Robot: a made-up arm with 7 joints.
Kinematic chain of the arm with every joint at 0, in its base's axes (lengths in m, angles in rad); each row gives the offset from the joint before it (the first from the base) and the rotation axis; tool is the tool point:
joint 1: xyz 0 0 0.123 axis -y
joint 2: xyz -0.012 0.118 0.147 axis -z
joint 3: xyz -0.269 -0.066 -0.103 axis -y
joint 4: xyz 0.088 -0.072 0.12 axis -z
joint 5: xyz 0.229 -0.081 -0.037 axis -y
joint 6: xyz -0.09 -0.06 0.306 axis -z
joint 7: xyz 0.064 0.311 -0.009 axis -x
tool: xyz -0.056 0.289 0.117
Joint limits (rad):
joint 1: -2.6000..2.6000
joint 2: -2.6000..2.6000
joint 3: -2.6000..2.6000
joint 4: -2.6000..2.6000
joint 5: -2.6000..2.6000
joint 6: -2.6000..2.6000
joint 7: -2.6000..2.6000
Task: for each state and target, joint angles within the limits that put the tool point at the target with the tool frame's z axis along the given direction. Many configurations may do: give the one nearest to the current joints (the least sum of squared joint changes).
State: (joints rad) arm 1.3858 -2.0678 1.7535 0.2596 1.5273 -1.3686 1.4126
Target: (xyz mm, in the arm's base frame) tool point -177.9 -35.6 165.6 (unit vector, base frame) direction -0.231 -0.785 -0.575
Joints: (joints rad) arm 0.9462 -2.6000 1.3678 0.7459 0.8931 -0.7403 1.0434
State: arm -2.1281 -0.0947 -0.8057 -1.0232 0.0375 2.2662 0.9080
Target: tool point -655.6 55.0 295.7 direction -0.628 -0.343 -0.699
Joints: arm -2.5904 0.1073 -1.2992 -0.9110 0.5076 2.0212 0.3386
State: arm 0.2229 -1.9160 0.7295 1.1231 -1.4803 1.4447 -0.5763
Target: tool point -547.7 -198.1 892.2 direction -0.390 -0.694 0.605
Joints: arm 1.0941 -1.1000 1.4668 0.7097 -1.1874 0.9883 -0.1968
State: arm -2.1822 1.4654 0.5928 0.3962 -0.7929 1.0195 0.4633
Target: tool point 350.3 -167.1 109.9 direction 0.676 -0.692 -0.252
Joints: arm -1.3521 1.7748 0.2050 0.3040 -0.5481 0.2708 0.8331
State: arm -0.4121 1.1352 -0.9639 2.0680 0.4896 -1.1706 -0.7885
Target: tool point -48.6 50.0 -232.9 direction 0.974 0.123 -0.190
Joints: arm -0.6981 0.5220 -0.9096 2.2225 0.7561 -0.6987 -0.3903
